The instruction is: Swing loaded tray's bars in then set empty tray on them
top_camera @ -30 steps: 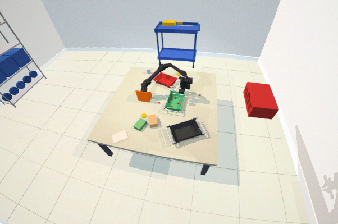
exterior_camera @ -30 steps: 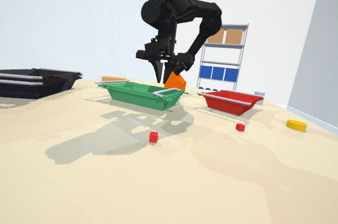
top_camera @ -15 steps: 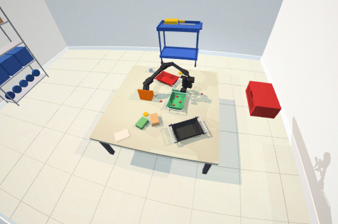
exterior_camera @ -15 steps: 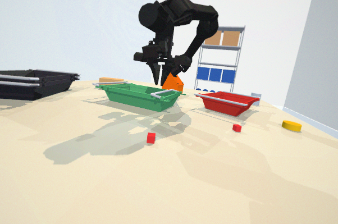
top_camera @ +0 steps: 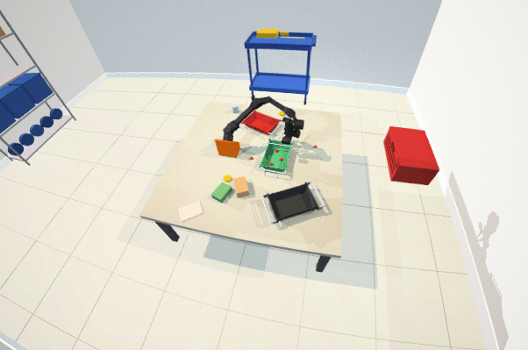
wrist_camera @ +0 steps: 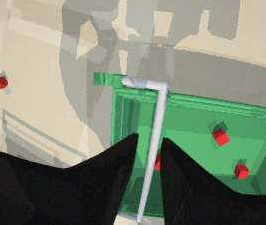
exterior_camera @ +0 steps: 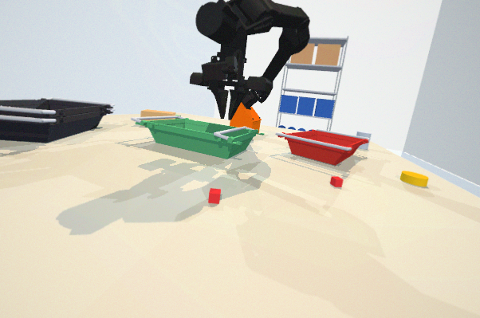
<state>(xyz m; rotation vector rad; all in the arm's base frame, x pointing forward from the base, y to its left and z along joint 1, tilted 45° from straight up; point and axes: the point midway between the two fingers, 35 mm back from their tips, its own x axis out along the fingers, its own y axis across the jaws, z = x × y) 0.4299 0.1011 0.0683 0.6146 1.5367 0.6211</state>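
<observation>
My gripper tip is 280 mm past the red tray, 240 mm to the right of it and 50 mm above it. Also, from my gripper tip: peach block (230 mm behind, 420 mm to the right, 70 mm below); then green block (350 mm behind, 480 mm to the right, 80 mm below); then pale card (500 mm behind, 660 mm to the right, 90 mm below).
</observation>
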